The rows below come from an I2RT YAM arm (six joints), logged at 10 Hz.
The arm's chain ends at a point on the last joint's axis. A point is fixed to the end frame.
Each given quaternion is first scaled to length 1.
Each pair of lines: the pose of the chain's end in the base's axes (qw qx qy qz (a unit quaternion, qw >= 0); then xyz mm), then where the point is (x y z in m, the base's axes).
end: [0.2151, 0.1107, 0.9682, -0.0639, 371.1, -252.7, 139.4]
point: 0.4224 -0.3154 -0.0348
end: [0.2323, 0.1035, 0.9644, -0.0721, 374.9, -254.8, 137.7]
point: 0.4325 -0.3209 -0.0332
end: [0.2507, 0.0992, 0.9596, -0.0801, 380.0, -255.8, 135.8]
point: 0.4440 -0.3252 -0.0315
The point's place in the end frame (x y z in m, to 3 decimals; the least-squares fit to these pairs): 0.018 -0.035 0.188
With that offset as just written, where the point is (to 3 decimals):
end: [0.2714, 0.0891, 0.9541, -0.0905, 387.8, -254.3, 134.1]
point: 0.459 -0.328 -0.028
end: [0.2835, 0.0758, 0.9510, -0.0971, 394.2, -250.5, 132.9]
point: 0.471 -0.326 -0.026
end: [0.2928, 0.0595, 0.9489, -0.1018, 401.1, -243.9, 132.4]
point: 0.482 -0.320 -0.024
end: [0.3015, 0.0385, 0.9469, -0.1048, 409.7, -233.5, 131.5]
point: 0.496 -0.309 -0.022
